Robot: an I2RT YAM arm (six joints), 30 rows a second.
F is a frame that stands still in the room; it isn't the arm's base.
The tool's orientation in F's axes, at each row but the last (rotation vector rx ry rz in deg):
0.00 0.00 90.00
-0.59 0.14 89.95
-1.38 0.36 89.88
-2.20 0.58 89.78
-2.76 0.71 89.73
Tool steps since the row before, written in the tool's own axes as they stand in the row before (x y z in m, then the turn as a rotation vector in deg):
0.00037 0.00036 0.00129 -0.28 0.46 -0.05
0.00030 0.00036 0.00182 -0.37 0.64 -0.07
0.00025 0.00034 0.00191 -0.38 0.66 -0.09
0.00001 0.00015 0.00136 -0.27 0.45 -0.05
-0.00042 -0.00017 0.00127 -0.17 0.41 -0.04
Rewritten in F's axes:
-0.00036 0.00037 0.00129 -0.46 -0.28 -0.05
-0.00037 0.00032 0.00182 -0.64 -0.37 -0.07
-0.00036 0.00029 0.00190 -0.66 -0.38 -0.09
-0.00017 0.00005 0.00136 -0.45 -0.27 -0.05
0.00014 -0.00037 0.00129 -0.41 -0.17 -0.04

